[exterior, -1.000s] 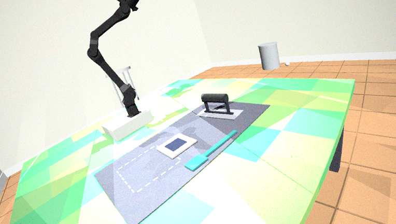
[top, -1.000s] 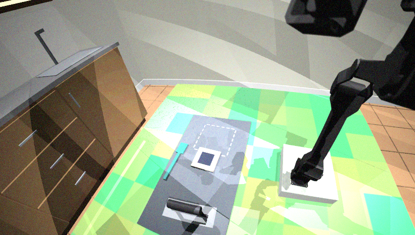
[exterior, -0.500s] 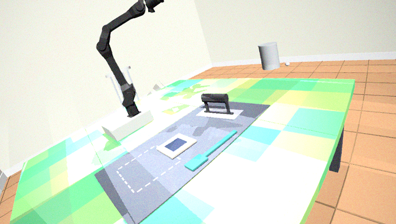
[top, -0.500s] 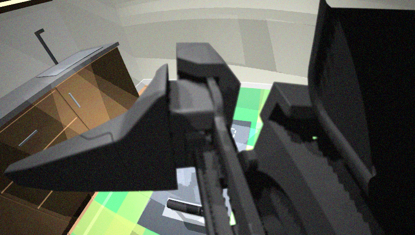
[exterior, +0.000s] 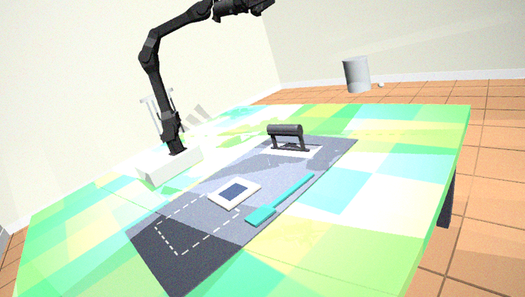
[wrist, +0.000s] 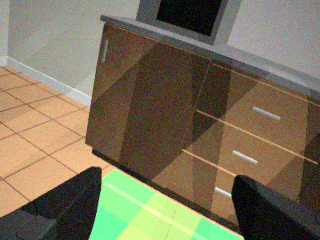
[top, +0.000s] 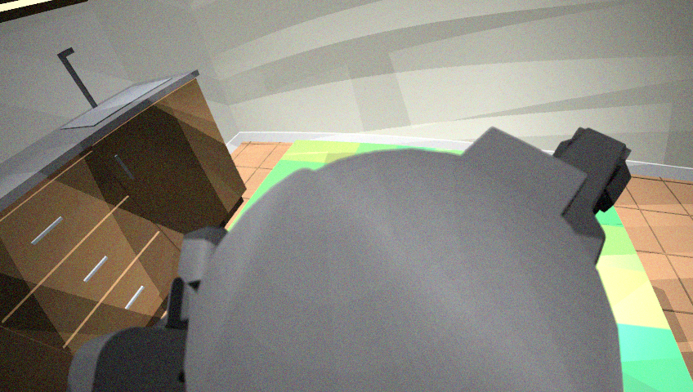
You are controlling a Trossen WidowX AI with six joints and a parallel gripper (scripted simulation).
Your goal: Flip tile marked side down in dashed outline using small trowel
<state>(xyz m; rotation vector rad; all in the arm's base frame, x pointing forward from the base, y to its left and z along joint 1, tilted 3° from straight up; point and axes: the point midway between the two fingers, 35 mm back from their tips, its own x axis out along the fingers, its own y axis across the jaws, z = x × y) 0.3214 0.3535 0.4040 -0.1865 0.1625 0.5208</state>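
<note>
Right now my gripper tip is 3 cm short of the dark handled tool, 15 cm to the left of it and 43 cm above it. Also, from my gripper tip: grey mat: 7 cm ahead, 35 cm to the right, 49 cm below; then teal flat tool: 21 cm ahead, 37 cm to the right, 47 cm below; then tile: 7 cm ahead, 40 cm to the right, 47 cm below.
</note>
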